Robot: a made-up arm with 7 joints.
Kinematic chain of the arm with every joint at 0, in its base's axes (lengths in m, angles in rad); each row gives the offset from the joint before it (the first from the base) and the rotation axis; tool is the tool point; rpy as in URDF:
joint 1: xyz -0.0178 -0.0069 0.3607 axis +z
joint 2: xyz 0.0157 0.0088 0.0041 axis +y
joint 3: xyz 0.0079 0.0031 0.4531 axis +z
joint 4: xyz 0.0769 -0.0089 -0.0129 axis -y
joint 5: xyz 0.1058 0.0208 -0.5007 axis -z
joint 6: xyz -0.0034 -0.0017 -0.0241 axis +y
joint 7: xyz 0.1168 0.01 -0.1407 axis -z
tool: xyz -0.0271 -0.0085 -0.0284 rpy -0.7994 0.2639 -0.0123
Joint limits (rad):
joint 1: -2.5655..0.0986
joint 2: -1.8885..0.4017
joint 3: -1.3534..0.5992
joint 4: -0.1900..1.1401
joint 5: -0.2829..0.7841
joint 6: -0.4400..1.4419
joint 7: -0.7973..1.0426
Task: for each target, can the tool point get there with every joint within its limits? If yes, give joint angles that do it. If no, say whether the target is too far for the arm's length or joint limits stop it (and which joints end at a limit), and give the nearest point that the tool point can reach.
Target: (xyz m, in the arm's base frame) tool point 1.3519 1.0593 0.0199
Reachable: no: too far | nearest point 0.6983 0.4995 0.3768 | short by 0.932 m
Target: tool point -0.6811 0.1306 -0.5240
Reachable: no: joint limits stop it (at a limit: joint 1, joint 2, joint 5, joint 7) | nearest point -0.4813 0.0146 0.0592 | short by 0.627 m
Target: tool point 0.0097 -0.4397 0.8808
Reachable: yes | joints -0.6274 -1.0299 -0.5495 0.6423 -0.0314 -0.1958 -0.6054
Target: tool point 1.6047 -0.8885 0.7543
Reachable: no: too far | nearest point 0.7551 -0.4269 0.5484 | short by 0.989 m
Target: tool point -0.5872 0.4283 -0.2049
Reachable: no: joint limits stop it (at a limit: joint 1, joint 2, joint 5, joint 7) | nearest point -0.4640 0.2441 0.1359 | short by 0.406 m
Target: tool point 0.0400 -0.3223 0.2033
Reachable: yes | joints -1.1356 -0.4426 -0.6169 0.0450 -0.1758 0.4988 0.8487
